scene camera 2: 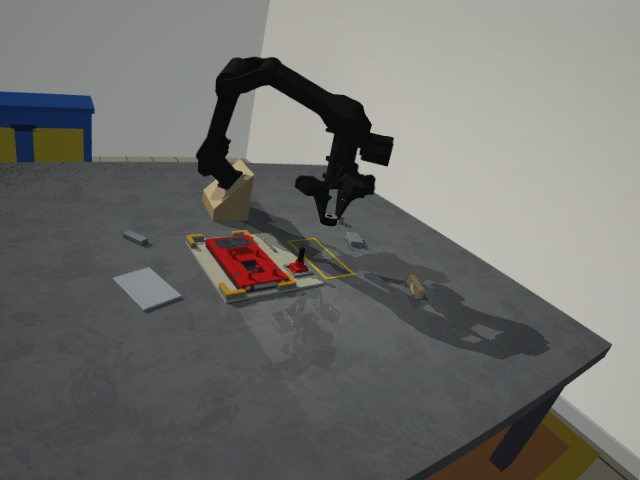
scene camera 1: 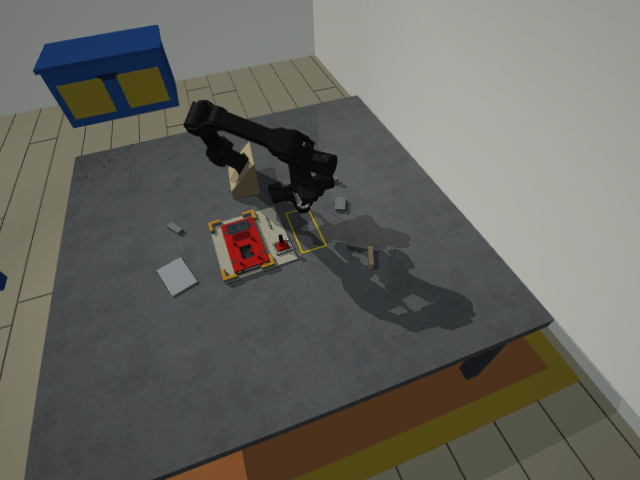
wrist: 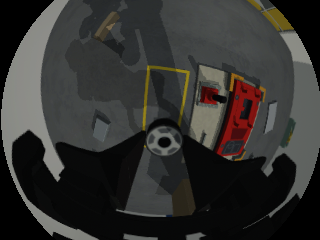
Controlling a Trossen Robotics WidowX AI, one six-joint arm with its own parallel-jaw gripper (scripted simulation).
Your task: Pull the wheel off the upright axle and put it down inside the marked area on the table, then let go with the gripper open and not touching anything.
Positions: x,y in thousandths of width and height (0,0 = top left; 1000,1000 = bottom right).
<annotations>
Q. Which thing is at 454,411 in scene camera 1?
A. My gripper.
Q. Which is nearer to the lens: the red plate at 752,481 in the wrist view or the black wheel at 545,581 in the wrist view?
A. The black wheel.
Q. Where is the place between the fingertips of my gripper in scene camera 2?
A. At 515,457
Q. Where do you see a grey plate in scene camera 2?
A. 227,599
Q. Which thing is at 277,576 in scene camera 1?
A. A grey plate.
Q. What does my gripper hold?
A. A black wheel.
</annotations>
